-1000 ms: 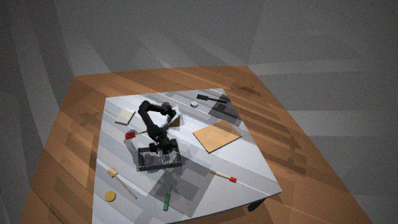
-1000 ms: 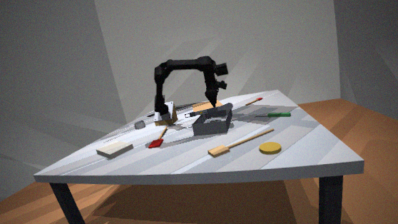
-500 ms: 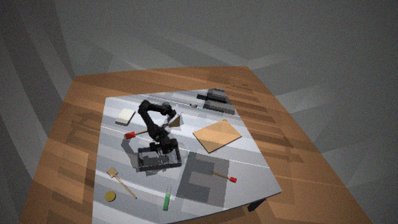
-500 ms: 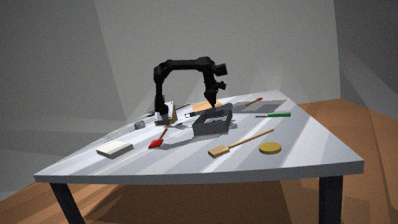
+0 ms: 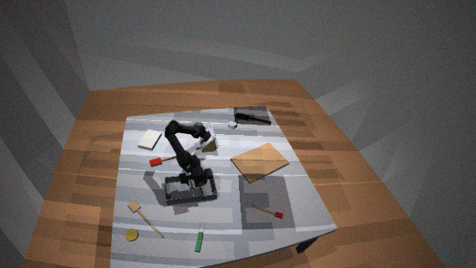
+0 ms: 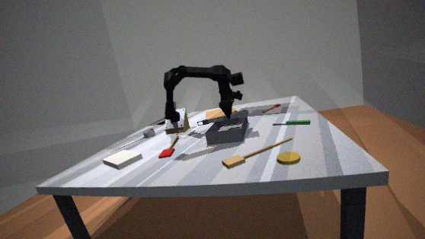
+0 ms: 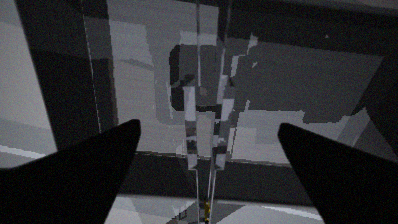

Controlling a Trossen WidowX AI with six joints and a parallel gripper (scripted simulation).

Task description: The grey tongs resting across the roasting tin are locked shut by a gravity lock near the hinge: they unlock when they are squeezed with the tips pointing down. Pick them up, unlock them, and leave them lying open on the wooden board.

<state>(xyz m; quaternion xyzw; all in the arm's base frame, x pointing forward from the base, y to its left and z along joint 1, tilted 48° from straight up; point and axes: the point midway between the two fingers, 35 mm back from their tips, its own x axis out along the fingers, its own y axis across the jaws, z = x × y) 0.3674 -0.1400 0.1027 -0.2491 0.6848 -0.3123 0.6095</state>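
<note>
Now: gripper tip 50 mm above the roasting tin, 40 mm to the left of it and 10 mm past it. From my gripper tip the other things lie so: red spatula: 300 mm behind, 150 mm to the right, 70 mm below; then yellow disc: 420 mm to the right, 200 mm ahead, 70 mm below; then green tool: 280 mm ahead, 70 mm below, 60 mm to the right.
</note>
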